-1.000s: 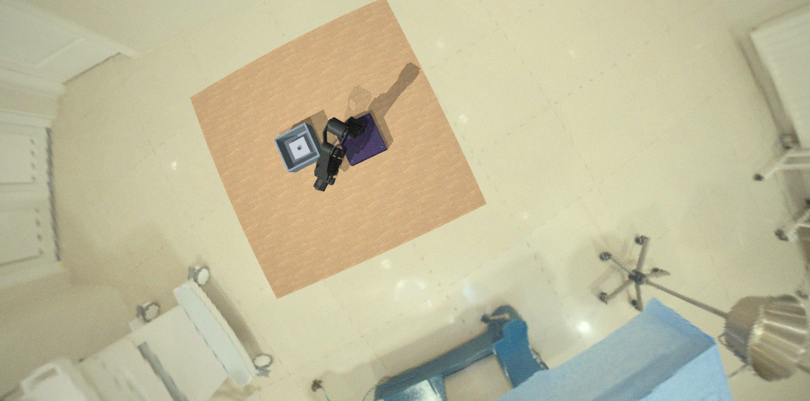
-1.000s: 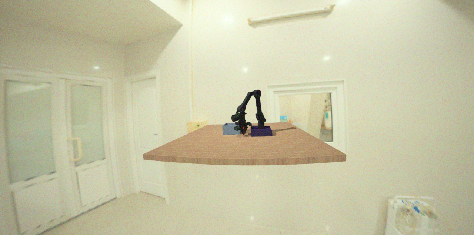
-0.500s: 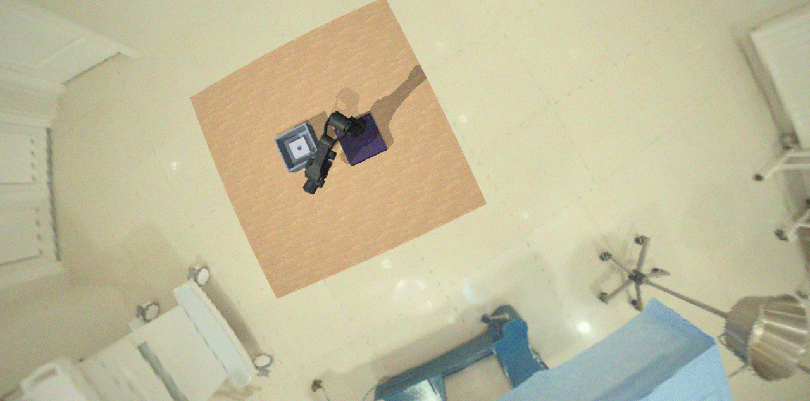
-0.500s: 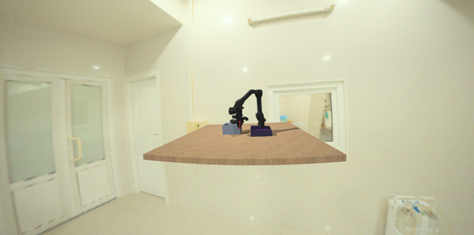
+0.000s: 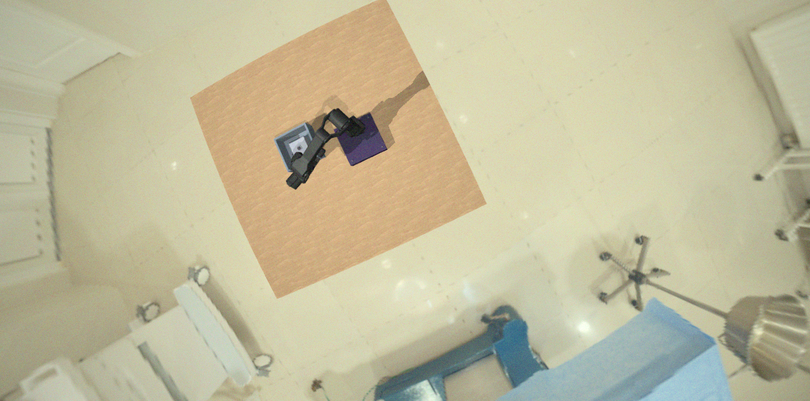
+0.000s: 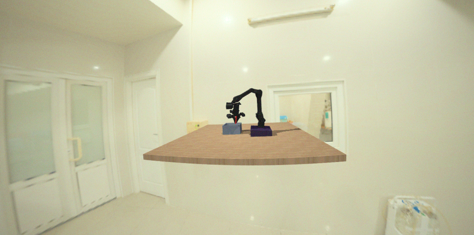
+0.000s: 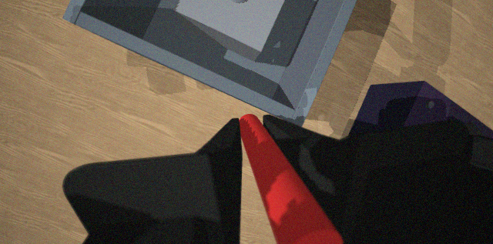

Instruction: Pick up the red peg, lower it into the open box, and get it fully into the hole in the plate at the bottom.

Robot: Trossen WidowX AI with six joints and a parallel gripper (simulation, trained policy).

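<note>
Now: the light grey plate 7 cm ahead of my gripper tip, 9 cm to the right of it and 8 cm below it. From my gripper tip the other things lie so: grey-blue box 7 cm ahead, 9 cm to the right, 10 cm below; red peg 1 cm behind, 1 cm to the left, 3 cm above.
</note>
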